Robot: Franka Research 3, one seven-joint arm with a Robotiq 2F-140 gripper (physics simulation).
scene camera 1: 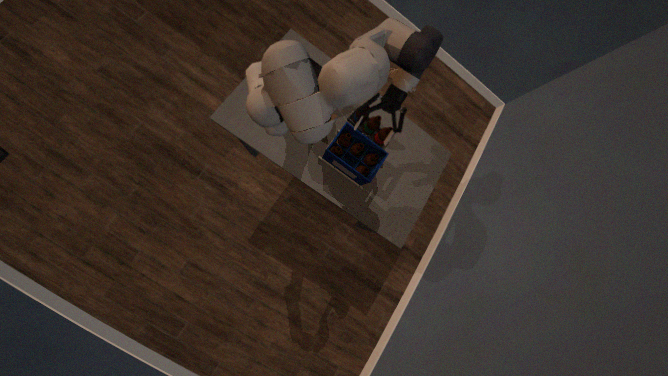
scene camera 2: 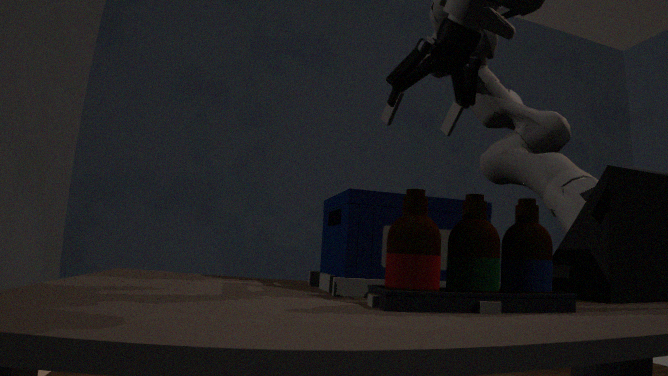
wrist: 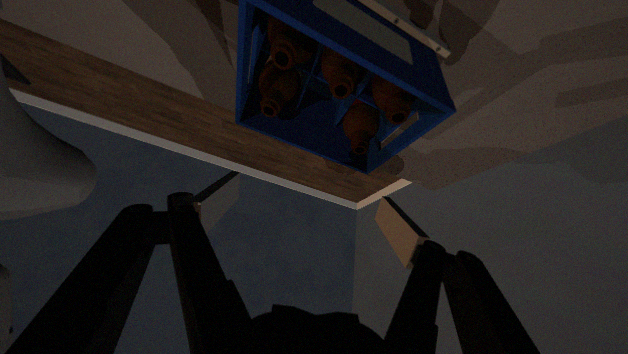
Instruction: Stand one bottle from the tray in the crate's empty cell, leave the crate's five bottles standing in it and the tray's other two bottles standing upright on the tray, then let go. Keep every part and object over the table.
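Note:
The blue crate [scene camera 1: 361, 179] [scene camera 2: 335, 250] [wrist: 430, 80] stands upright and holds five brown bottles; its empty cell [scene camera 1: 350, 159] [wrist: 312, 111] is the middle one of a long row. On the dark tray [scene camera 2: 435, 302] beside the crate, three brown bottles stand upright in a row: a red-banded bottle [scene camera 1: 383, 135] [scene camera 2: 413, 272], a green-banded bottle [scene camera 1: 373, 123] [scene camera 2: 474, 275] and a blue-banded bottle [scene camera 2: 526, 275]. My gripper [scene camera 1: 372, 131] [scene camera 2: 417, 125] [wrist: 310, 196] is wide open, empty and tilted, well above the bottles. The tray does not show in the wrist view.
The crate and tray rest on the pale table [scene camera 1: 420, 150] [scene camera 2: 200, 320]. A light strip [scene camera 1: 320, 159] [wrist: 420, 36] runs along one long side of the crate. The arm [scene camera 1: 295, 90] [scene camera 2: 530, 165] reaches over the table. A dark angular block [scene camera 2: 620, 240] stands beyond the tray's right end.

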